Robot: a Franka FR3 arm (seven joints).
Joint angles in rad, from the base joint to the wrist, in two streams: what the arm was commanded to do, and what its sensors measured. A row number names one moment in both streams.
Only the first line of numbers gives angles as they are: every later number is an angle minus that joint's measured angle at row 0.
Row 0, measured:
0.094 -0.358 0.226 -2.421 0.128 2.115 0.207
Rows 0 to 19, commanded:
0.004 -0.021 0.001 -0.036 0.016 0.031 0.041
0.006 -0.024 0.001 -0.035 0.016 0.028 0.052
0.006 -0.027 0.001 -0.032 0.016 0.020 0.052
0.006 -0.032 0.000 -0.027 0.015 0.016 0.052
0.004 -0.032 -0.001 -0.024 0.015 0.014 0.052
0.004 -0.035 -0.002 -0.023 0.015 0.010 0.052
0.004 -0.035 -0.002 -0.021 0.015 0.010 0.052
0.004 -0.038 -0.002 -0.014 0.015 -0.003 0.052
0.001 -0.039 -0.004 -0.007 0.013 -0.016 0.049
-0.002 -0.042 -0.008 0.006 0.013 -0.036 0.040
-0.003 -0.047 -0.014 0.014 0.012 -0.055 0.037
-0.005 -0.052 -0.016 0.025 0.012 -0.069 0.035
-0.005 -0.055 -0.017 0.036 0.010 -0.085 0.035
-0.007 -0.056 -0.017 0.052 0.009 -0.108 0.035
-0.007 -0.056 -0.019 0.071 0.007 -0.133 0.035
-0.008 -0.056 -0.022 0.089 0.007 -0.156 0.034
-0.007 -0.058 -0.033 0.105 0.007 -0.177 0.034
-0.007 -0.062 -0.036 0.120 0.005 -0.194 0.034
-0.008 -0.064 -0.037 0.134 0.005 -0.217 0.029
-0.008 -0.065 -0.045 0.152 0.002 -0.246 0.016
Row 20, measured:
-0.007 -0.053 -0.030 0.101 -0.003 -0.166 0.023
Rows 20 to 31, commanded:
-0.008 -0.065 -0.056 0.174 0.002 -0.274 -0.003
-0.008 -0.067 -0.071 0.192 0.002 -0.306 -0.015
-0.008 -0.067 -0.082 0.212 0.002 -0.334 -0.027
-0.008 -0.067 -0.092 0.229 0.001 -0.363 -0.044
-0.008 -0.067 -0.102 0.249 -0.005 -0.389 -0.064
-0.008 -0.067 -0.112 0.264 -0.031 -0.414 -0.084
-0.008 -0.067 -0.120 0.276 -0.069 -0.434 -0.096
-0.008 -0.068 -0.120 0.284 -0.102 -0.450 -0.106
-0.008 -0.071 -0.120 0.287 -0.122 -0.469 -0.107
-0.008 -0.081 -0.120 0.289 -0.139 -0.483 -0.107
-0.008 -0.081 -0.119 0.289 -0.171 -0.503 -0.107
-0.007 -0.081 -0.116 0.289 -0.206 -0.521 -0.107
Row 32, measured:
-0.007 -0.068 -0.123 0.277 -0.125 -0.457 -0.093
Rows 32 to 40, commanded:
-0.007 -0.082 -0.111 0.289 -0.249 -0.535 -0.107
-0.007 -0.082 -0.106 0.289 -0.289 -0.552 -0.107
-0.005 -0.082 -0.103 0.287 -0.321 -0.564 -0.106
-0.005 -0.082 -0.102 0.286 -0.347 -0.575 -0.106
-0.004 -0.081 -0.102 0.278 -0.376 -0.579 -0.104
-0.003 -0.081 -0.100 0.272 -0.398 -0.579 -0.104
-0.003 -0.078 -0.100 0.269 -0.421 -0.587 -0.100
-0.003 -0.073 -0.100 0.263 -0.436 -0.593 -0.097
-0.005 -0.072 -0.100 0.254 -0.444 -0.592 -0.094
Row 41, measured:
-0.006 -0.073 -0.104 0.275 -0.397 -0.574 -0.095
